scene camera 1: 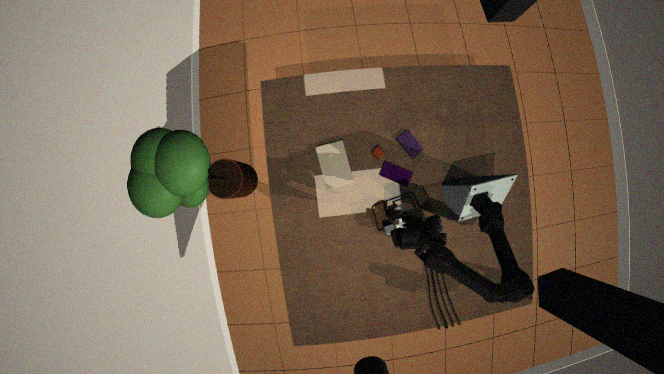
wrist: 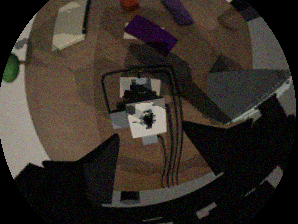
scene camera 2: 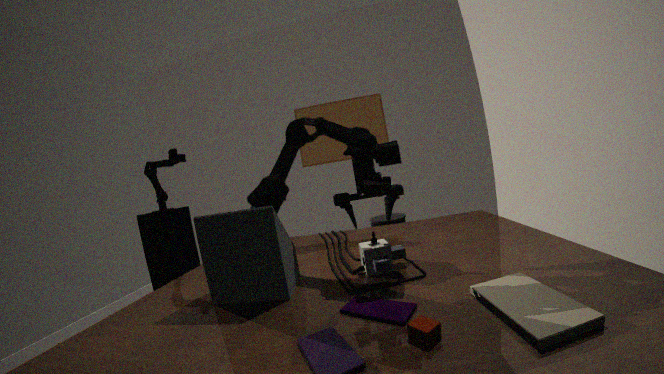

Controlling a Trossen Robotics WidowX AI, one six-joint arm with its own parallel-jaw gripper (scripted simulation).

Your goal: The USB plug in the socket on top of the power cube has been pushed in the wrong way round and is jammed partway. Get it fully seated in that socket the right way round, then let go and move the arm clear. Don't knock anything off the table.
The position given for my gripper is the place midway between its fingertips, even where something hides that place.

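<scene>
White power cube (wrist: 135,108) in sight. My gripper (scene camera 2: 372,225), (wrist: 151,130): open, holding nothing.
</scene>
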